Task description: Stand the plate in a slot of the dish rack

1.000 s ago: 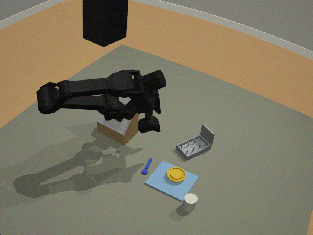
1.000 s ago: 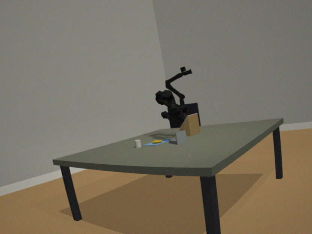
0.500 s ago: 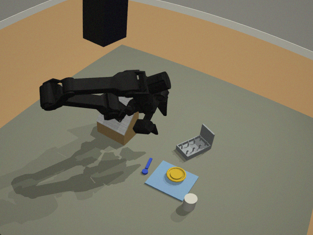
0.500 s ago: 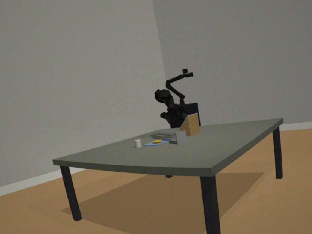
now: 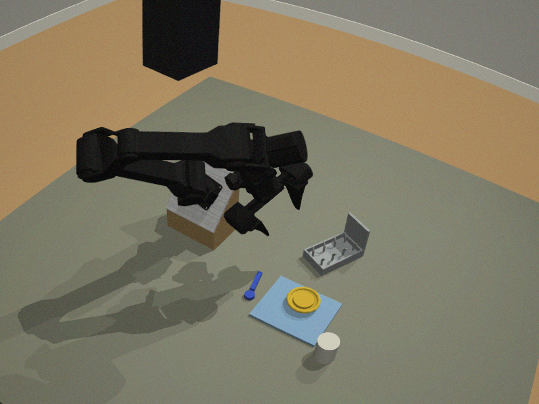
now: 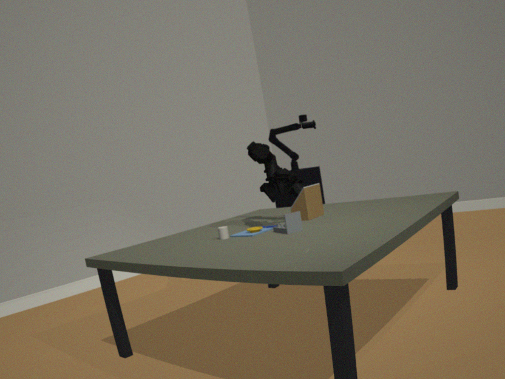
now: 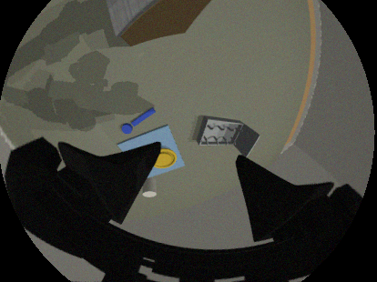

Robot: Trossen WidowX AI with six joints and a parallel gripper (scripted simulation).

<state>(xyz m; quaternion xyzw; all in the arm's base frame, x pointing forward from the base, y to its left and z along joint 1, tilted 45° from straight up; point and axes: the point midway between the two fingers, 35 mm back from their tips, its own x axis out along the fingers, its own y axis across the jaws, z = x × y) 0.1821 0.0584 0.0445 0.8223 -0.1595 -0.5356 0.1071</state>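
Right now the yellow plate is 11 cm below my gripper tip, 11 cm ahead of it and 6 cm to the right of it. Round my gripper tip: grey dish rack 11 cm to the left, 11 cm below, 8 cm ahead; then blue spoon 13 cm below, 9 cm to the right, 1 cm ahead; then light blue mat 13 cm below, 11 cm ahead, 8 cm to the right.
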